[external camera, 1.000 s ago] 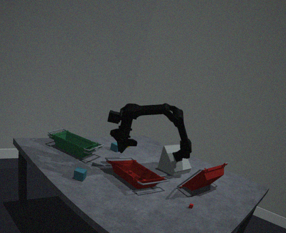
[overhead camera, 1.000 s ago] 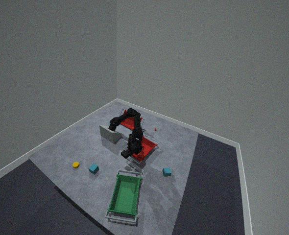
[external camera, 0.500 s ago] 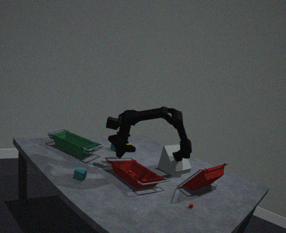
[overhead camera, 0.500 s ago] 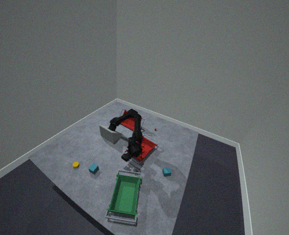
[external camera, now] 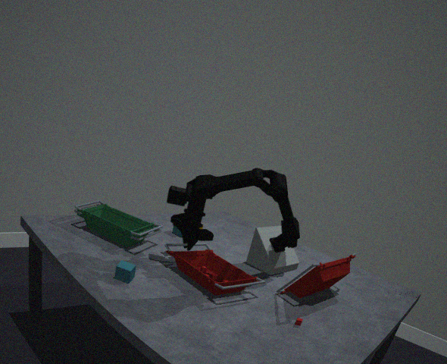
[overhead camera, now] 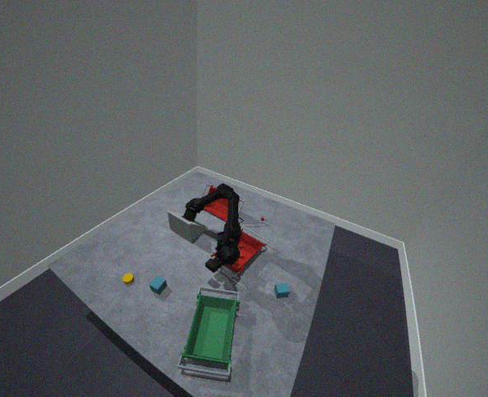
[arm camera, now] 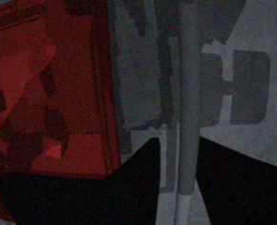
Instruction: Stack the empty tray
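My gripper tip is now 40 cm to the right of the red tray, 29 cm past it and 2 cm below it. Round my gripper tip: small red block: 52 cm to the left, 4 cm below, 1 cm behind; yellow disc: 36 cm behind, 31 cm to the right, 4 cm below.
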